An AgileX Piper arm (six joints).
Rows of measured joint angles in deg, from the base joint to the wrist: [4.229 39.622 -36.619 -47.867 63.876 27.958]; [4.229 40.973 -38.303 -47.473 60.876 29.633]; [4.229 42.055 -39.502 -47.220 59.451 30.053]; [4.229 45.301 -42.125 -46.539 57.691 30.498]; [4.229 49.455 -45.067 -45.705 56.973 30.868]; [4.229 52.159 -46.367 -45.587 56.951 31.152]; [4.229 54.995 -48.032 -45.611 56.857 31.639]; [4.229 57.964 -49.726 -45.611 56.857 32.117]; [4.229 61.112 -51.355 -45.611 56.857 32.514]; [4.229 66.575 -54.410 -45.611 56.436 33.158]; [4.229 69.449 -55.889 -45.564 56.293 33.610]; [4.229 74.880 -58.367 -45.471 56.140 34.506]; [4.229 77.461 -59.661 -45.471 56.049 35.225]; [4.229 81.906 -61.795 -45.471 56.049 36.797]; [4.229 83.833 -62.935 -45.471 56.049 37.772]
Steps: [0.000 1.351 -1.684 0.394 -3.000 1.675]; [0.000 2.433 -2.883 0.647 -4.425 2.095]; [0.000 5.679 -5.506 1.328 -6.185 2.540]; [0.000 9.833 -8.448 2.162 -6.903 2.910]; [0.000 12.537 -9.748 2.280 -6.925 3.194]; [0.000 15.373 -11.413 2.256 -7.019 3.681]; [0.000 18.342 -13.107 2.256 -7.019 4.159]; [0.000 21.490 -14.736 2.256 -7.019 4.556]; [0.000 26.953 -17.791 2.256 -7.440 5.200]; [0.000 29.827 -19.270 2.303 -7.583 5.652]; [0.000 35.258 -21.748 2.396 -7.736 6.548]; [0.000 37.839 -23.042 2.396 -7.827 7.267]; [0.000 42.284 -25.176 2.396 -7.827 8.839]; [0.000 44.211 -26.316 2.396 -7.827 9.814]
